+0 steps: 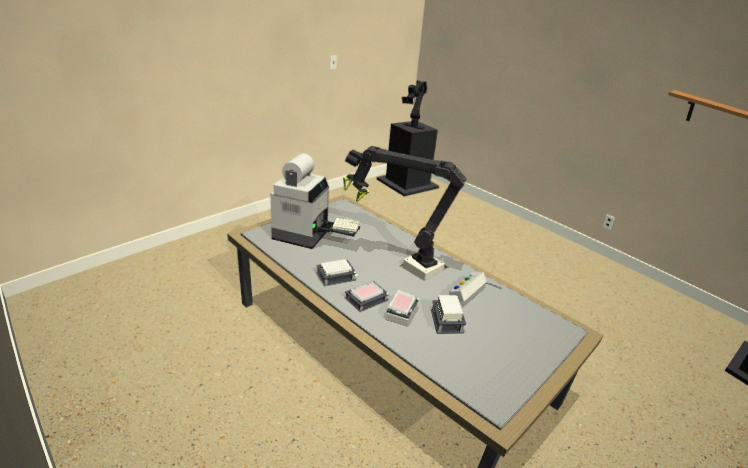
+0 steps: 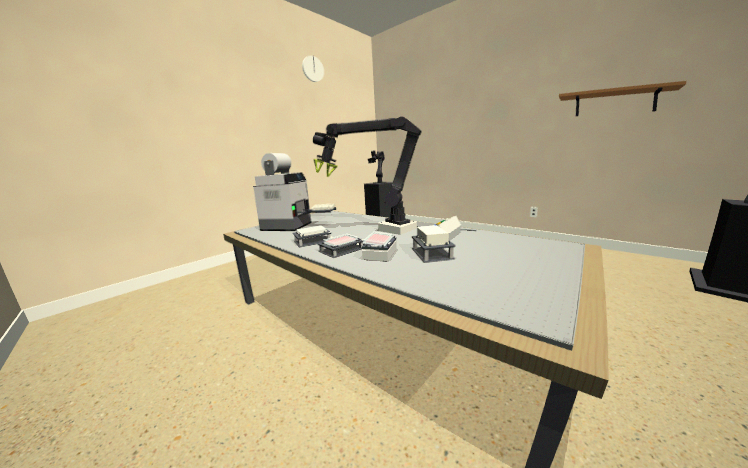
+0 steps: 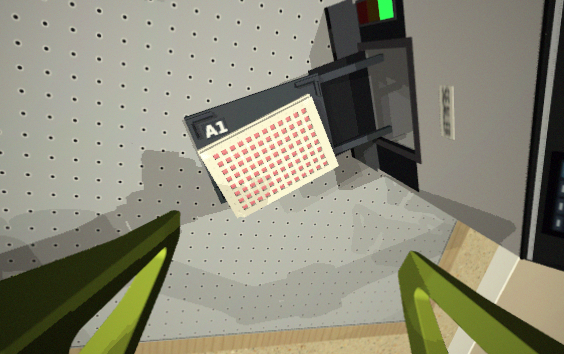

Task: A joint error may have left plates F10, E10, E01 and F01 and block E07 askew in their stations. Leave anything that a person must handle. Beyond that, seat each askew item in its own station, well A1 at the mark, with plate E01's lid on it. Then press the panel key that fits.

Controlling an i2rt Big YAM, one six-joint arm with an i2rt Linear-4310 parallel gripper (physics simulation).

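My gripper (image 1: pixel 351 194) (image 2: pixel 323 173) (image 3: pixel 294 242) is open and empty, high above the machine's extended tray (image 3: pixel 250 95). On that tray a cream plate with red wells (image 1: pixel 346 224) (image 2: pixel 323 207) (image 3: pixel 270 157) sits turned and shifted, its lower edge overhanging; the "A1" mark shows beyond its upper left corner. A white plate (image 1: pixel 336 268) (image 2: pixel 311 231) and a pink plate (image 1: pixel 366 291) (image 2: pixel 340 241) sit on dark stands. Another pink plate (image 1: pixel 403 303) (image 2: pixel 378 238) is on a pale base. A cream block (image 1: pixel 449 307) (image 2: pixel 433 235) is on a dark stand. Their labels are unreadable.
The grey machine (image 1: pixel 297 212) (image 2: pixel 278 206) (image 3: pixel 480 100) shows a green light and carries a white roll. A sloped key panel (image 1: pixel 471 286) (image 2: pixel 451 226) stands beside the arm's base (image 1: pixel 423 267) (image 2: pixel 397 226). Another arm stands on a black pedestal (image 1: pixel 410 154) beyond the table.
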